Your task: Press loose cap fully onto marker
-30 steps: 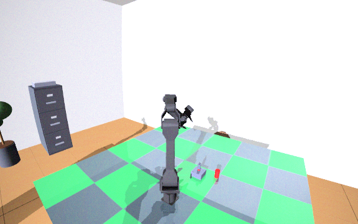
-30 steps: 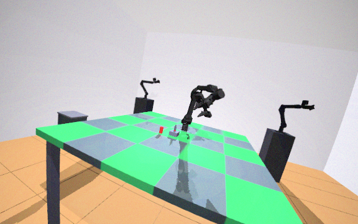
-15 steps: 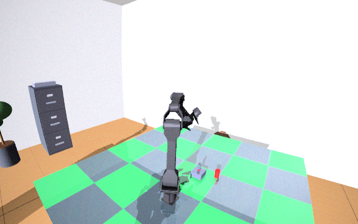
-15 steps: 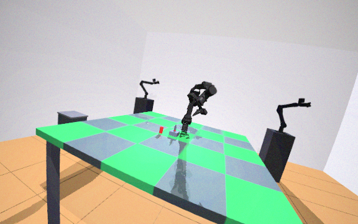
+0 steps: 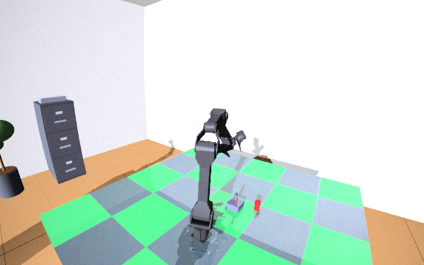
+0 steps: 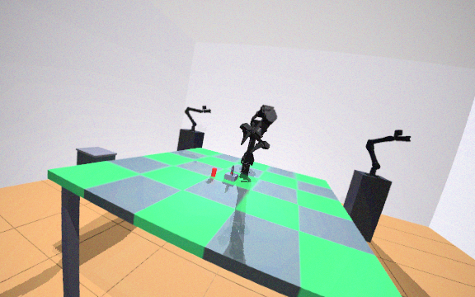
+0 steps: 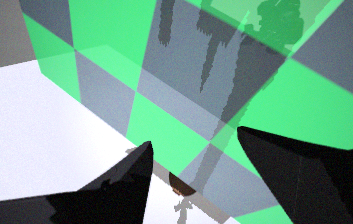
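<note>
The red cap is 9 cm behind my gripper tip, 19 cm to the right of it and 20 cm below it. Also, from my gripper tip: grey holder block: 13 cm behind, 9 cm to the right, 21 cm below; then grey marker: 13 cm behind, 9 cm to the right, 16 cm below.
</note>
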